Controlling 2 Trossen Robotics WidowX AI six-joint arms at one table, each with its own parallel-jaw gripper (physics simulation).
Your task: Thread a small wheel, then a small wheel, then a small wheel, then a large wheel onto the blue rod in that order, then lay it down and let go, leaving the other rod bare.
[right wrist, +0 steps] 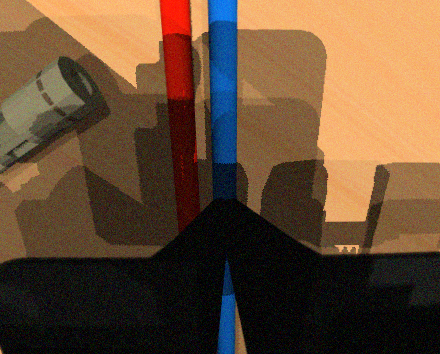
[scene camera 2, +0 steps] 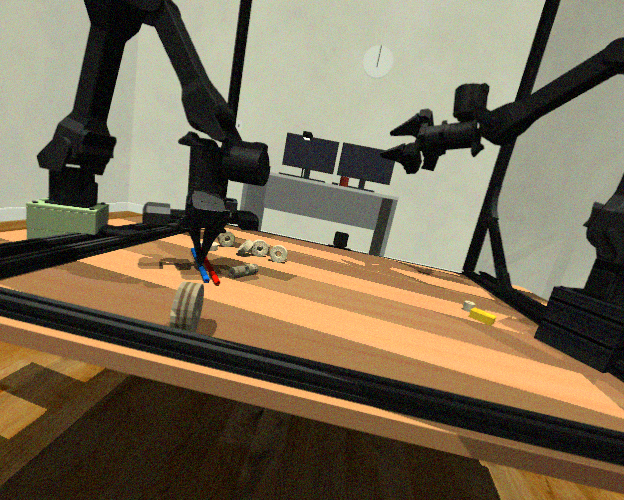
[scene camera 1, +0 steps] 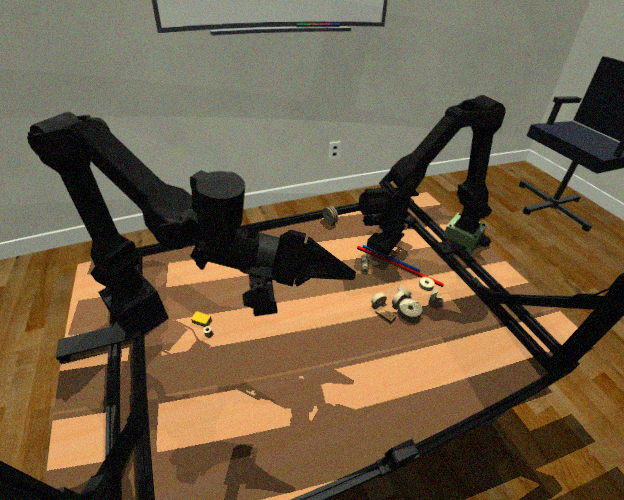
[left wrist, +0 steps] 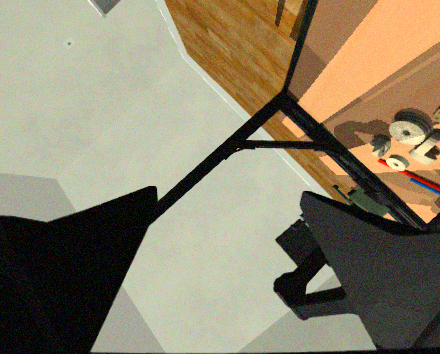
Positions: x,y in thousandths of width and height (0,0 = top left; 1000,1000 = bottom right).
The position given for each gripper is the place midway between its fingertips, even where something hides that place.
Note:
The left gripper (scene camera 1: 558,553) is open, holding nothing. The right gripper (scene camera 2: 321,527) grips a blue rod (right wrist: 506,83), which still rests on the table. Further things: a red rod (right wrist: 401,83).
The left gripper also shows in scene camera 2 (scene camera 2: 618,289) and in the left wrist view (left wrist: 524,552). The right gripper is seen too in the right wrist view (right wrist: 510,595) and in scene camera 1 (scene camera 1: 619,509).

